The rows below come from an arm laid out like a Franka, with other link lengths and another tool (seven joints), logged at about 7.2 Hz.
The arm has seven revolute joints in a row. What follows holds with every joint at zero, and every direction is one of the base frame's.
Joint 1 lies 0.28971 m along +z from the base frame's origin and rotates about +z.
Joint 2 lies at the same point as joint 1 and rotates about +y.
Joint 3 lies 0.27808 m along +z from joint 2 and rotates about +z.
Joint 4 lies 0.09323 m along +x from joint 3 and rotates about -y.
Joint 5 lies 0.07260 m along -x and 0.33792 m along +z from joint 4 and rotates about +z.
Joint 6 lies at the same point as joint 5 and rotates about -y.
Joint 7 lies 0.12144 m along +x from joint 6 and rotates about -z.
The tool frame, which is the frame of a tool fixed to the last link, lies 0.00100 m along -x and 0.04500 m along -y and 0.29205 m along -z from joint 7; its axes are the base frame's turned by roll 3.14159, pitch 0.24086 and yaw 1.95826 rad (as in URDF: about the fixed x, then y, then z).
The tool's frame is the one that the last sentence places.
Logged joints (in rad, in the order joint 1, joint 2, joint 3, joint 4, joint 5, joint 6, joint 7), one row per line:
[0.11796 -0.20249 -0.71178 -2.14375 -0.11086 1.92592 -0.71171]
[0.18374 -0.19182 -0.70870 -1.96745 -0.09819 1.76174 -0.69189]
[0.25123 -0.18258 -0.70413 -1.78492 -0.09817 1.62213 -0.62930]
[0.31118 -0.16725 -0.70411 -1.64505 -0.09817 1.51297 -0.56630]
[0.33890 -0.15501 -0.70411 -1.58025 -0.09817 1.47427 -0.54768]
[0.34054 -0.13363 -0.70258 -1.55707 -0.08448 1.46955 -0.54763]
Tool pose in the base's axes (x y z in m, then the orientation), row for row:
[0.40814 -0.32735 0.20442 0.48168 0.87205 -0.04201 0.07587]
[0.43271 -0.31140 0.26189 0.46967 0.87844 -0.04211 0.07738]
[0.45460 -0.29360 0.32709 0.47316 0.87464 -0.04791 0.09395]
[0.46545 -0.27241 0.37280 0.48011 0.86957 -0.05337 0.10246]
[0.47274 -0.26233 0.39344 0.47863 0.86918 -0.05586 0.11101]
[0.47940 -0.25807 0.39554 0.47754 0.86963 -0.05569 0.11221]
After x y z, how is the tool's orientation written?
As a quaternion, x y z w.
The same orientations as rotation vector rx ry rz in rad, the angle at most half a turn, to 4 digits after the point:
[1.4442 2.6147 -0.1260]
[1.4070 2.6315 -0.1261]
[1.4036 2.5947 -0.1421]
[1.4172 2.5668 -0.1575]
[1.4059 2.5530 -0.1641]
[1.4017 2.5526 -0.1635]

